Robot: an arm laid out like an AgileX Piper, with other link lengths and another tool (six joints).
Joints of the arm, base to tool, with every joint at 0 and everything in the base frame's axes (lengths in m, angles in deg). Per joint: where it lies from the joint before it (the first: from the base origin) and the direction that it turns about. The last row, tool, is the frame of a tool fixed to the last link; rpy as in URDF.
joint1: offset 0 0 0.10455 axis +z
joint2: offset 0 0 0 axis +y
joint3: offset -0.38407 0 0.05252 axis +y
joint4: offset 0.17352 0 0.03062 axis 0.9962 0 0.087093
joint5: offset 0 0 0 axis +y
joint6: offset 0.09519 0 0.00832 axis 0.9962 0 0.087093
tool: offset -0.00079 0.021 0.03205 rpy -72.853 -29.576 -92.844
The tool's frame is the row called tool.
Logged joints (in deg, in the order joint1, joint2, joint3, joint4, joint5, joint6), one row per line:
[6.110, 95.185, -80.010, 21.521, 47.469, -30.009]
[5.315, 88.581, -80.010, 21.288, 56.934, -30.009]
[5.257, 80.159, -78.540, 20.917, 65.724, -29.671]
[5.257, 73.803, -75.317, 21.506, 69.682, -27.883]
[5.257, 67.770, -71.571, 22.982, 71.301, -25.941]
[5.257, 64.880, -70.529, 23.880, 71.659, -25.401]
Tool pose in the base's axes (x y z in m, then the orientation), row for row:
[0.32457, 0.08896, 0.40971, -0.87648, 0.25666, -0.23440, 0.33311]
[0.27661, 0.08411, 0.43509, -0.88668, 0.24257, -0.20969, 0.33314]
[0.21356, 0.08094, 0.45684, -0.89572, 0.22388, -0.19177, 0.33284]
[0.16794, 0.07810, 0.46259, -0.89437, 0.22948, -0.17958, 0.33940]
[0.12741, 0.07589, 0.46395, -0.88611, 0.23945, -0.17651, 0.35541]
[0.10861, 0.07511, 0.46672, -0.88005, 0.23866, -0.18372, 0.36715]
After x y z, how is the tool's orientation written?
As a quaternion, x y z w.
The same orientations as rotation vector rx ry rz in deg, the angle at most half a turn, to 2 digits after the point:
[-131.15, 38.40, -35.07]
[-132.67, 36.30, -31.38]
[-134.04, 33.50, -28.70]
[-133.42, 34.23, -26.79]
[-131.17, 35.45, -26.13]
[-129.54, 35.13, -27.04]

